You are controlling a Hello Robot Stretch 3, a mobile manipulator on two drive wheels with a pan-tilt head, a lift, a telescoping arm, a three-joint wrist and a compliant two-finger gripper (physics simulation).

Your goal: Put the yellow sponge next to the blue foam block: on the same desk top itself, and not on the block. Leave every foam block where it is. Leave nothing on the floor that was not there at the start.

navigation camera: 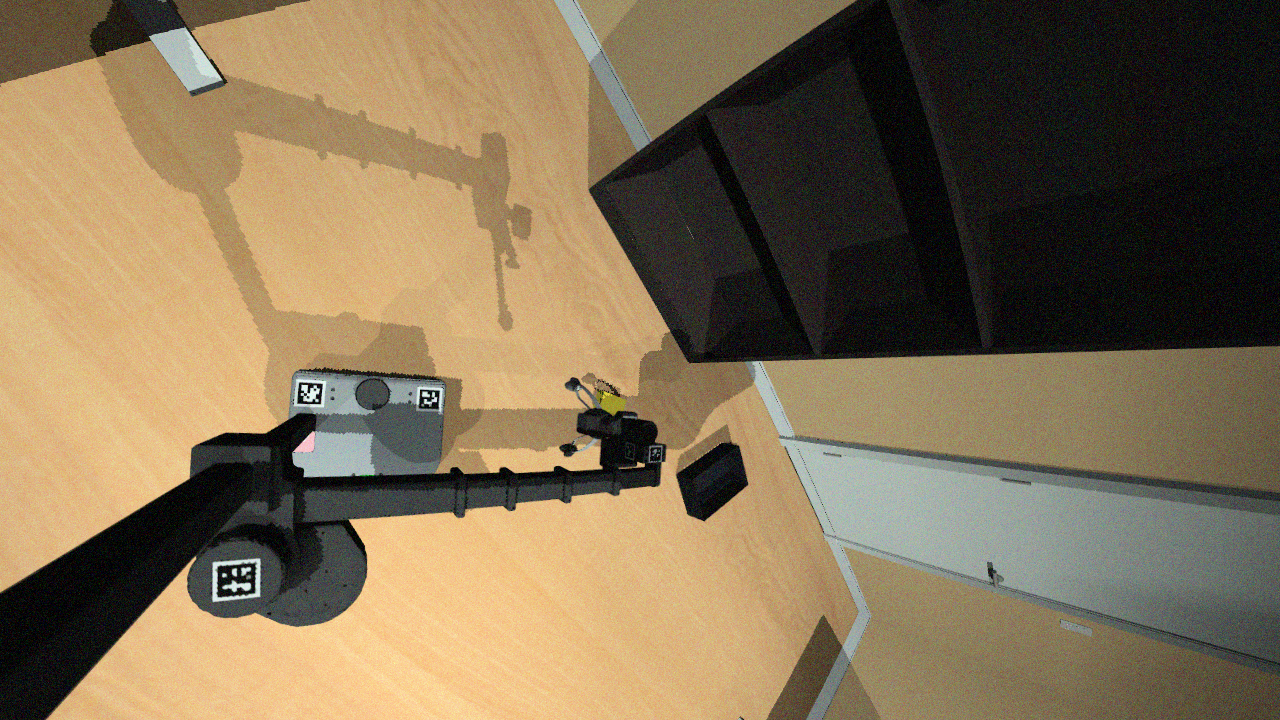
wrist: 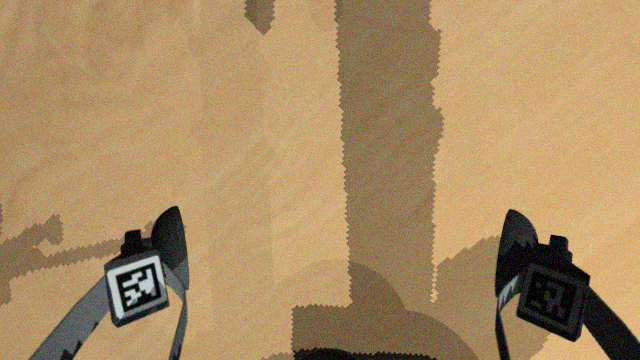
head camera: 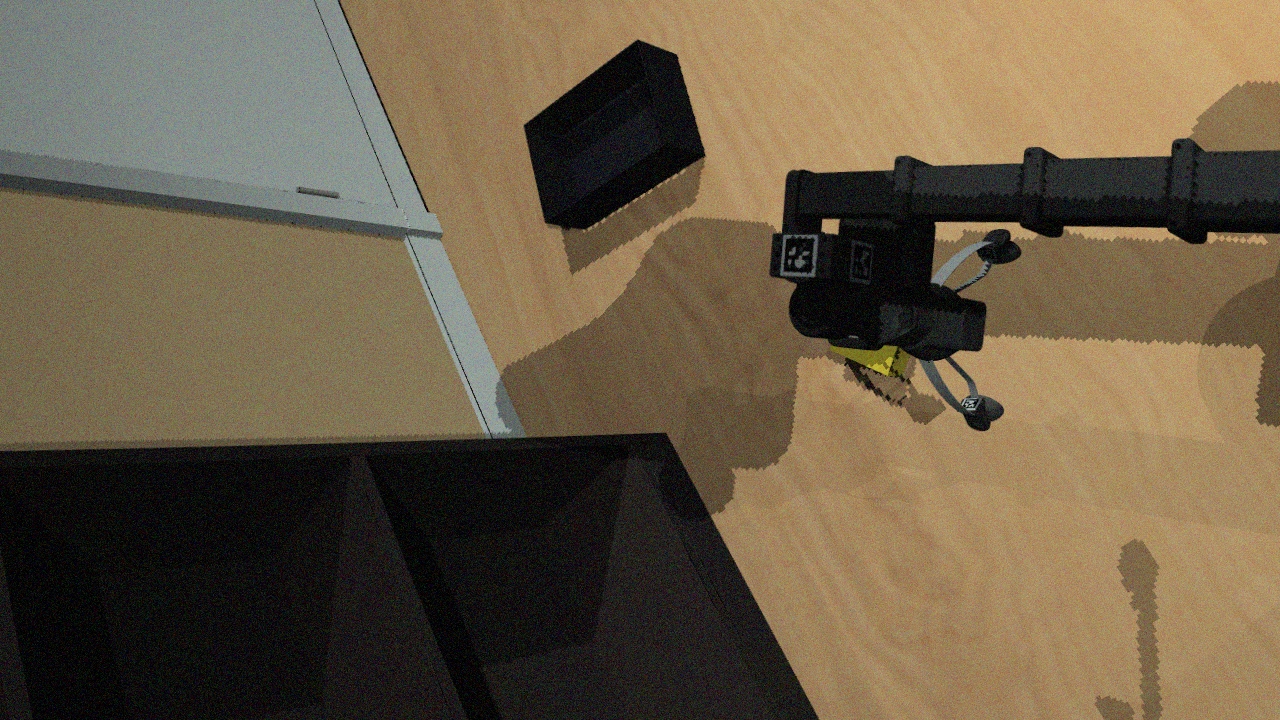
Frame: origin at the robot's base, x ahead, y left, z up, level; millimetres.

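Seen in the pictures: gripper, fingertip midpoint: (navigation camera: 567,416) (wrist: 339,237) (head camera: 998,331); robot's base, origin of the base link: (navigation camera: 372,392).
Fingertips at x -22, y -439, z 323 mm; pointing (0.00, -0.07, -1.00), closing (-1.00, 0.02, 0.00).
Pixels of each thing's top centre, then the offset from my fingertips to it. "*": a spot on its surface instead.
- yellow sponge, middle of its top: (head camera: 865,341) (navigation camera: 613,404) dy -311, dx +22, dz -278 mm
- black open box, middle of its top: (head camera: 589,133) (navigation camera: 722,482) dy -844, dx -295, dz -223 mm
- white desk foot, surface spot: (navigation camera: 189,62) * dy +958, dx +784, dz -298 mm
The yellow sponge (head camera: 881,360) (navigation camera: 612,402) is on the floor, partly hidden by my wrist in the head view and close beside the gripper body in the navigation view. It does not show in the wrist view. My gripper (head camera: 991,328) (navigation camera: 570,416) (wrist: 339,237) is open, its fingertips wide apart with floor visible between them. It is above the floor, with its fingers pointing back toward my base, and the sponge is beside its palm end, not between the fingertips. The blue foam block and the desk top do not show in these views.
A black open box (head camera: 617,134) (navigation camera: 713,480) sits on the floor beyond my wrist. A large black shelf unit (head camera: 510,444) (navigation camera: 762,241) stands by the wall. A white door (head camera: 179,98) (navigation camera: 1056,519) is behind the box. A white desk foot (navigation camera: 189,62) shows at upper left.
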